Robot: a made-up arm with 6 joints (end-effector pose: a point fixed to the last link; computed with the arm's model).
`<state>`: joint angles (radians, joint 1 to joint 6).
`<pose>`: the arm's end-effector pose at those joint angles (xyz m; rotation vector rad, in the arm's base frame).
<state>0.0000 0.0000 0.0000 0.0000 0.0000 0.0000</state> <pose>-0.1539 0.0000 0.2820 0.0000 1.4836 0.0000</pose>
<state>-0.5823 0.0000 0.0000 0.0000 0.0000 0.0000</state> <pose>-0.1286 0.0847 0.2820 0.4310 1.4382 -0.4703</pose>
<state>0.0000 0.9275 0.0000 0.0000 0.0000 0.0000</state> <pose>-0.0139 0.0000 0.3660 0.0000 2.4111 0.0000</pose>
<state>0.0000 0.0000 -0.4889 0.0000 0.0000 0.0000</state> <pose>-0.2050 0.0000 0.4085 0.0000 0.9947 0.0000</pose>
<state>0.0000 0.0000 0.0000 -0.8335 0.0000 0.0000</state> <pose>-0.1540 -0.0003 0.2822 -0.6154 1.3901 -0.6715</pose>
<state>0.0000 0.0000 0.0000 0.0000 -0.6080 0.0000</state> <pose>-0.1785 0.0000 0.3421 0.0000 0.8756 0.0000</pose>
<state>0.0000 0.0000 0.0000 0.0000 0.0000 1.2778</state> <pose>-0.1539 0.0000 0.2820 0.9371 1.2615 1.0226</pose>
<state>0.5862 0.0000 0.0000 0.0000 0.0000 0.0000</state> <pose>-0.1282 -0.0852 0.2820 -0.4338 1.4376 0.4734</pose>
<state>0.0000 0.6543 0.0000 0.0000 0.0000 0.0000</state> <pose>-0.0625 0.0000 0.3555 0.0000 2.1379 0.0000</pose>
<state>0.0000 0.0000 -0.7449 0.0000 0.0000 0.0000</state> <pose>-0.2543 0.0000 0.4609 0.0000 0.7387 0.0000</pose>
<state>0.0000 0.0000 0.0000 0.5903 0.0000 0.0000</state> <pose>-0.1539 0.0002 0.2821 0.4369 1.4369 0.4767</pose>
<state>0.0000 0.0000 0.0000 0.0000 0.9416 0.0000</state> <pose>-0.1911 0.0000 0.1910 0.0000 2.4252 0.0000</pose>
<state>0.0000 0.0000 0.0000 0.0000 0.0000 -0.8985</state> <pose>-0.1539 0.0000 0.2820 -0.6629 1.3748 -0.7233</pose>
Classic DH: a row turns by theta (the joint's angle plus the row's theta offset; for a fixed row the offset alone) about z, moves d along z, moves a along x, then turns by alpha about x. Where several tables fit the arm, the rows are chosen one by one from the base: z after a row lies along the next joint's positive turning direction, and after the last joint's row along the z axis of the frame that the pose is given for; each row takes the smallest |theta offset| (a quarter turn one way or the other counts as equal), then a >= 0, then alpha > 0; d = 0 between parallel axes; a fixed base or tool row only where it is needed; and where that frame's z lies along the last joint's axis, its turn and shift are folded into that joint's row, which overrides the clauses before.
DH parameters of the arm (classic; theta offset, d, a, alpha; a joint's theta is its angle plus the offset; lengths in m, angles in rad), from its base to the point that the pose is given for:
joint 1: 0 0.184 0 -1.5708
joint 2: 0.1354 0 -0.437 0
joint 3: 1.3482 0 -0.015 1.5708
joint 4: 0 0.173 0 -1.5708
joint 5: 0 0 0.0004 1.5708
joint 6: 0 0.1084 0 0

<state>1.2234 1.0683 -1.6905 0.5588 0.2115 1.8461</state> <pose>0.0081 0.0585 0.7700 -0.6442 -1.2115 -2.2958</pose>
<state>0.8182 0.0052 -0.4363 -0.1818 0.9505 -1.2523</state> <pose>-0.1198 -0.1513 0.2995 -1.7467 1.0235 -0.4927</pose>
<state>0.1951 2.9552 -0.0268 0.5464 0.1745 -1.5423</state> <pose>0.1637 0.0425 0.1249 0.9394 -1.4982 -0.6701</pose>
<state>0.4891 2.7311 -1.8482 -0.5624 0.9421 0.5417</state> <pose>0.5019 0.2140 0.0923 -0.4802 2.9583 -0.6836</pose>
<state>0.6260 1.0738 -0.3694 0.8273 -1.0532 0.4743</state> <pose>0.1021 -0.0115 0.5255 0.8186 1.1751 0.8719</pose>
